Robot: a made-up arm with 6 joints.
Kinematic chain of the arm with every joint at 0, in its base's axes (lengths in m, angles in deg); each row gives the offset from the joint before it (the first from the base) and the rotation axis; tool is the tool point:
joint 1: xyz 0 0 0.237 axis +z
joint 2: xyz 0 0.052 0 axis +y
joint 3: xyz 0 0 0.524 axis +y
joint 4: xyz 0 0 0.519 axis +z
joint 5: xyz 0 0 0 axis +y
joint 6: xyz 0 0 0.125 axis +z
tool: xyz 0 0 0
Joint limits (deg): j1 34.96..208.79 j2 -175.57..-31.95 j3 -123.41..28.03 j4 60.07..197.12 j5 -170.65..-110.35 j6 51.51..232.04
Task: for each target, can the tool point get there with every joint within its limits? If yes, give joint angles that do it. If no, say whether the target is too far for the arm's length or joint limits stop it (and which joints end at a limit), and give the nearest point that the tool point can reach.
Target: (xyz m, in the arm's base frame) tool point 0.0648 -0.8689 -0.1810
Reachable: yes | joints 95.74 -112.24 -18.83 161.44 -132.02 91.03
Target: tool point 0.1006 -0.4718 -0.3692
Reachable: yes | joints 101.83 -112.05 -71.83 114.42 -151.83 208.75
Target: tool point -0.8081 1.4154 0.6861
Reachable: no: too far | nearest point -0.1865 0.3266 -0.0430 | short by 1.450 m
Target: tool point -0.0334 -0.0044 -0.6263
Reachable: yes | joints 181.43 -158.48 -62.41 147.27 -134.17 112.78
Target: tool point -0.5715 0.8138 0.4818
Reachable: no: joint limits stop it (at a limit: joint 2, joint 3, joint 4, joint 5) | nearest point -0.2016 0.2870 -0.0039 | short by 0.806 m
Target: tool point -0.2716 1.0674 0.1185
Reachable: no: joint limits stop it (at a limit: joint 2, joint 3, joint 4, joint 5) | nearest point -0.1081 0.4249 -0.1530 | short by 0.716 m
